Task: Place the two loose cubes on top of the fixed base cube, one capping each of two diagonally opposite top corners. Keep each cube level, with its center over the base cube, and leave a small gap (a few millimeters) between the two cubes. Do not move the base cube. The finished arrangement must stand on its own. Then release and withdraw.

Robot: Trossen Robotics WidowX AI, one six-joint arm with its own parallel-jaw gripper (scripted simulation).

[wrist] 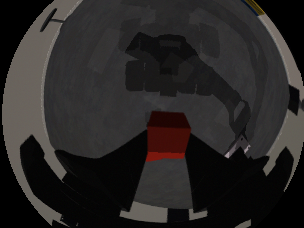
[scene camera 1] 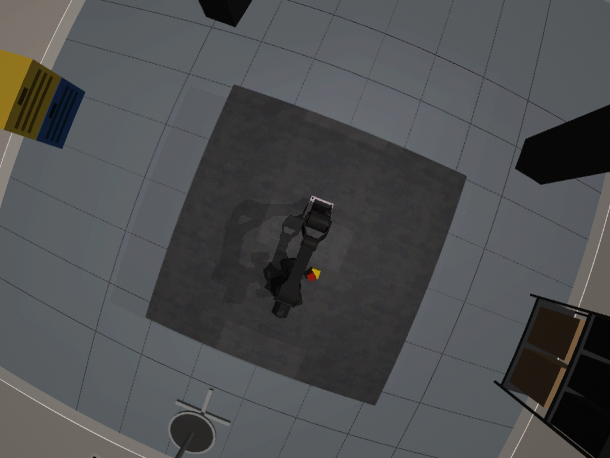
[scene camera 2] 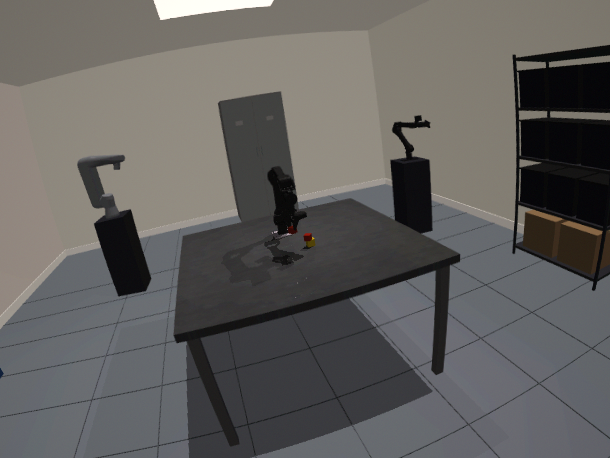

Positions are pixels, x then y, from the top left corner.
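Labels:
There's a red cube here, and my gripper (wrist: pixel 167 135) carries the red cube.

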